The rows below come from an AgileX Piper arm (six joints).
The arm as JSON. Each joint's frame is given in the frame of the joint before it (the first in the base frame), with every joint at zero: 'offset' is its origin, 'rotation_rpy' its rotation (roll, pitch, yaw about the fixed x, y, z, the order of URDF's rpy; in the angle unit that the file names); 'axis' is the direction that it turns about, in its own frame. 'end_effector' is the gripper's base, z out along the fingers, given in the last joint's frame.
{
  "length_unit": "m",
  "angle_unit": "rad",
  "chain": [
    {
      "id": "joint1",
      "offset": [
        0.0,
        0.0,
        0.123
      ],
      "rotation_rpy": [
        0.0,
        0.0,
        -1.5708
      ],
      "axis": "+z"
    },
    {
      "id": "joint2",
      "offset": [
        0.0,
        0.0,
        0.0
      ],
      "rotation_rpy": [
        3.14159,
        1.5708,
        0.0
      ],
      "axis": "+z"
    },
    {
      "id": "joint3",
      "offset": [
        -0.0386,
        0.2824,
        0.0
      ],
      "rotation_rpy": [
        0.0,
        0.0,
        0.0
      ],
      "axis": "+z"
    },
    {
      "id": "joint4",
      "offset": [
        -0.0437,
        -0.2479,
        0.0
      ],
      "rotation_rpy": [
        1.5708,
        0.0,
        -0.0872
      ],
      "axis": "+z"
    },
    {
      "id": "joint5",
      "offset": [
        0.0,
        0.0,
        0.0
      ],
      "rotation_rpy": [
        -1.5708,
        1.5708,
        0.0
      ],
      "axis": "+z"
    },
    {
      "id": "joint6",
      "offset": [
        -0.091,
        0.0,
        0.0
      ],
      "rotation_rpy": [
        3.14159,
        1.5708,
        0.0
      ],
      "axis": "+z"
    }
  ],
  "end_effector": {
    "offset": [
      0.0,
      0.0,
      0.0
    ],
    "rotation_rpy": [
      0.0,
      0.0,
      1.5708
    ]
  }
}
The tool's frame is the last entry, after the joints.
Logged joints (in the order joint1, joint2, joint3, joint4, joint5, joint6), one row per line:
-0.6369, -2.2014, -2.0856, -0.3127, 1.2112, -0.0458
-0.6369, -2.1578, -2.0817, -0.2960, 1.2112, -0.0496
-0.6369, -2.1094, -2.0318, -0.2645, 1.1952, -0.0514
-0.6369, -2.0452, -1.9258, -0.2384, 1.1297, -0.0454
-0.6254, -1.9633, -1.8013, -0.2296, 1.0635, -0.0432
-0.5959, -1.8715, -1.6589, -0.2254, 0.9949, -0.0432
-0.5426, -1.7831, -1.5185, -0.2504, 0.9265, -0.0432
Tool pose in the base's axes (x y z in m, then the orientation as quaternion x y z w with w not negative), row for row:
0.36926, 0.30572, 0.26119, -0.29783, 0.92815, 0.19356, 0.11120
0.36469, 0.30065, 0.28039, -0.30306, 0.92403, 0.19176, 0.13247
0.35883, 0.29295, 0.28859, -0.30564, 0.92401, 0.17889, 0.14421
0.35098, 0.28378, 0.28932, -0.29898, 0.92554, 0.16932, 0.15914
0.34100, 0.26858, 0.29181, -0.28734, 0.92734, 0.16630, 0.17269
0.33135, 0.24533, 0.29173, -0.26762, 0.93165, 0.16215, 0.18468
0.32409, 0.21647, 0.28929, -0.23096, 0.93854, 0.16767, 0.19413
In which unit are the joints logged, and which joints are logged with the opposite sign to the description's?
The joints are logged in radians. Opposite sign: joint1, joint2, joint4.
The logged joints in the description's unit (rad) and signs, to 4 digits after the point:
0.6369, 2.2014, -2.0856, 0.3127, 1.2112, -0.0458
0.6369, 2.1578, -2.0817, 0.2960, 1.2112, -0.0496
0.6369, 2.1094, -2.0318, 0.2645, 1.1952, -0.0514
0.6369, 2.0452, -1.9258, 0.2384, 1.1297, -0.0454
0.6254, 1.9633, -1.8013, 0.2296, 1.0635, -0.0432
0.5959, 1.8715, -1.6589, 0.2254, 0.9949, -0.0432
0.5426, 1.7831, -1.5185, 0.2504, 0.9265, -0.0432

